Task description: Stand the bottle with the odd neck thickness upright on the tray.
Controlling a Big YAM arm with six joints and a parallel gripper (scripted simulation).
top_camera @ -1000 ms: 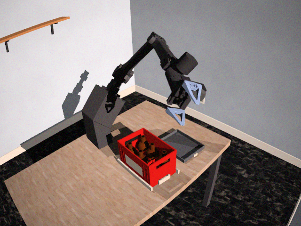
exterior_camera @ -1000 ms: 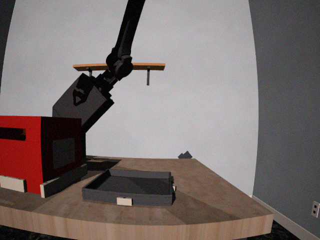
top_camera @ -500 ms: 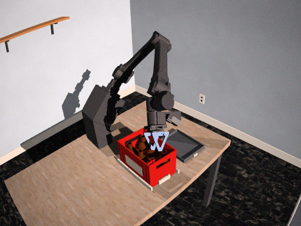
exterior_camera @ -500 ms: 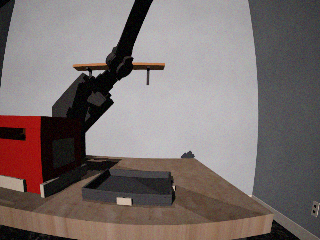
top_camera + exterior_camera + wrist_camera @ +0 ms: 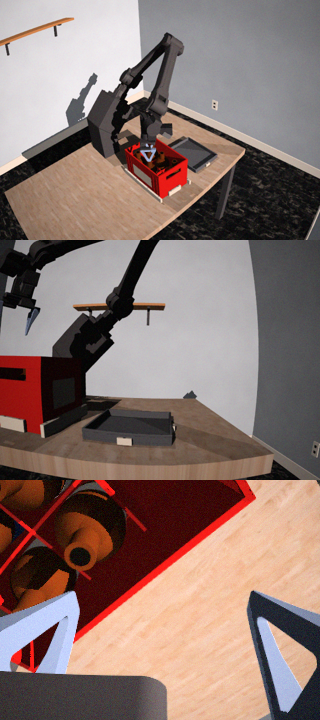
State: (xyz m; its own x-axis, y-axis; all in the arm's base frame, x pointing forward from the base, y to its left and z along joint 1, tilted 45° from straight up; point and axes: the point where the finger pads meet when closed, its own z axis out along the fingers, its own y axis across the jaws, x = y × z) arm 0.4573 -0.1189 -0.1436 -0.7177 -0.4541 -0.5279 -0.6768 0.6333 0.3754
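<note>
My hand is 170 mm above the red crate, 80 mm to the right of it and 40 mm past it. Also, from my hand: dark grey tray: 350 mm to the left, 240 mm below, 30 mm behind.
</note>
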